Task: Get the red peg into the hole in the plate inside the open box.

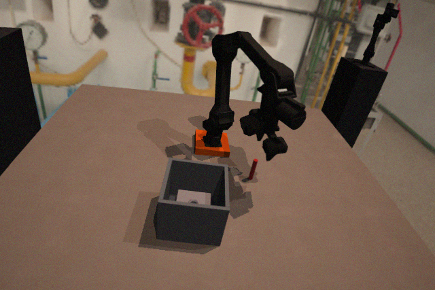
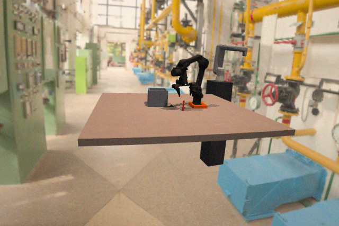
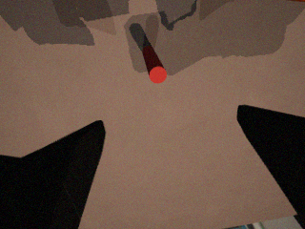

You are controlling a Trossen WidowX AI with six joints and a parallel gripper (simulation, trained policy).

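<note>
The red peg is 2 cm to the right of my gripper tip and 8 cm below it.
</note>
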